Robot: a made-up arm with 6 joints. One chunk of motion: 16 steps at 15 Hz.
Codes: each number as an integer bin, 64 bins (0 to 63) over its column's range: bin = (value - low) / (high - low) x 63, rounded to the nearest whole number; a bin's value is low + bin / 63 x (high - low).
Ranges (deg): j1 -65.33..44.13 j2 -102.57..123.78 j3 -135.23..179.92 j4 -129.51..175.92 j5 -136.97..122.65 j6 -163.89..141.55
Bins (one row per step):
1: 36 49 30 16 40 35
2: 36 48 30 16 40 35
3: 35 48 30 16 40 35
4: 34 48 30 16 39 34
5: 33 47 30 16 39 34
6: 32 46 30 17 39 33
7: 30 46 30 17 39 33
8: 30 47 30 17 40 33
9: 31 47 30 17 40 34
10: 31 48 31 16 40 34
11: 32 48 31 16 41 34
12: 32 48 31 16 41 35
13: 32 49 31 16 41 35
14: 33 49 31 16 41 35
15: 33 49 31 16 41 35
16: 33 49 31 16 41 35
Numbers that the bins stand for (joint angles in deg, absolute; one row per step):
1: -2.78 73.48 14.84 -51.94 27.87 5.80
2: -2.78 69.89 14.84 -51.94 27.87 5.80
3: -4.52 69.89 14.84 -51.94 27.87 5.80
4: -6.26 69.89 14.84 -51.94 23.75 0.95
5: -7.99 66.29 14.84 -51.94 23.75 0.95
6: -9.73 62.70 14.84 -47.09 23.75 -3.90
7: -13.21 62.70 14.84 -47.09 23.75 -3.90
8: -13.21 66.29 14.84 -47.09 27.87 -3.90
9: -11.47 66.29 14.84 -47.09 27.87 0.95
10: -11.47 69.89 19.84 -51.94 27.87 0.95
11: -9.73 69.89 19.84 -51.94 31.99 0.95
12: -9.73 69.89 19.84 -51.94 31.99 5.80
13: -9.73 73.48 19.84 -51.94 31.99 5.80
14: -7.99 73.48 19.84 -51.94 31.99 5.80
15: -7.99 73.48 19.84 -51.94 31.99 5.80
16: -7.99 73.48 19.84 -51.94 31.99 5.80

